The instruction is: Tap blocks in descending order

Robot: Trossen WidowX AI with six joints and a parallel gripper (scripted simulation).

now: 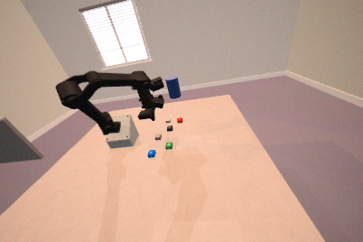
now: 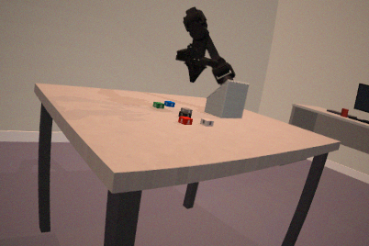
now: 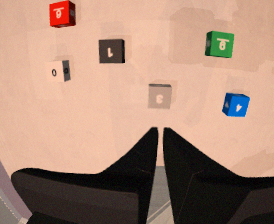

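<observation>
Now: gripper tip 1 cm past the grey block, 1 cm to the left of it and 11 cm above it. Also, from my gripper tip: blue block 1 cm behind, 13 cm to the right, 11 cm below; black block 5 cm ahead, 6 cm to the left, 11 cm below; green block 8 cm ahead, 8 cm to the right, 11 cm below.
</observation>
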